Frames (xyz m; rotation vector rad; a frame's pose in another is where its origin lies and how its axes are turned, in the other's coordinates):
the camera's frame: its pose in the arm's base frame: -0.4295 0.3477 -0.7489 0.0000 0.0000 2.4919
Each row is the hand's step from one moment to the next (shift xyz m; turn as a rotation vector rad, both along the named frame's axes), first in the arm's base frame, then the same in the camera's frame.
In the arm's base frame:
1: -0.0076 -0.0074 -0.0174 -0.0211 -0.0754 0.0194
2: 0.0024 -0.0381 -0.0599 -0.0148 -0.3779 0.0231
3: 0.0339 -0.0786 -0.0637 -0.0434 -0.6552 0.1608
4: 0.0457 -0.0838 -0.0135 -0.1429 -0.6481 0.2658
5: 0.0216 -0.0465 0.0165 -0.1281 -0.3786 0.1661
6: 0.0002 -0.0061 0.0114 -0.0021 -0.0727 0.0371
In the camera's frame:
1: 0.0016 0.0105 -0.0174 -0.0288 0.0728 0.0194
2: -0.0250 0.0289 -0.0599 -0.2168 0.3099 0.0231
3: -0.0745 0.0421 -0.0637 -0.3618 0.5480 0.1608
4: -0.0871 0.0391 -0.0135 -0.2783 0.6025 0.2658
5: -0.0453 0.0240 0.0165 -0.1270 0.3790 0.1661
6: -0.0038 0.0047 0.0114 -0.0423 0.0592 0.0371

